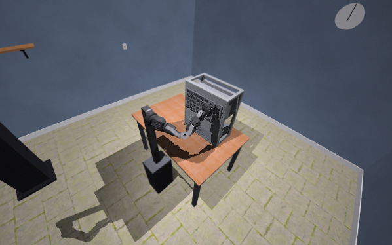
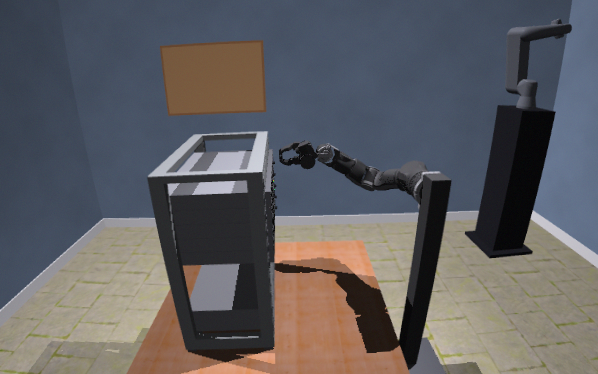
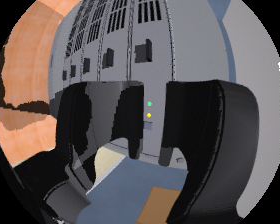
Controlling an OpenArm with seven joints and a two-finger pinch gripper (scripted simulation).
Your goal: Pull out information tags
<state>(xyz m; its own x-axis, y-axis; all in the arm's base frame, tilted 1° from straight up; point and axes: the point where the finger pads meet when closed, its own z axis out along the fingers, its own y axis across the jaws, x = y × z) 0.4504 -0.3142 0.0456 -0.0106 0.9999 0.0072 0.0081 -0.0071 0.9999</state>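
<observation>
Now: hand 19 cm above the information tag, 7 cm short of it and 6 cm to the right of it.
</observation>
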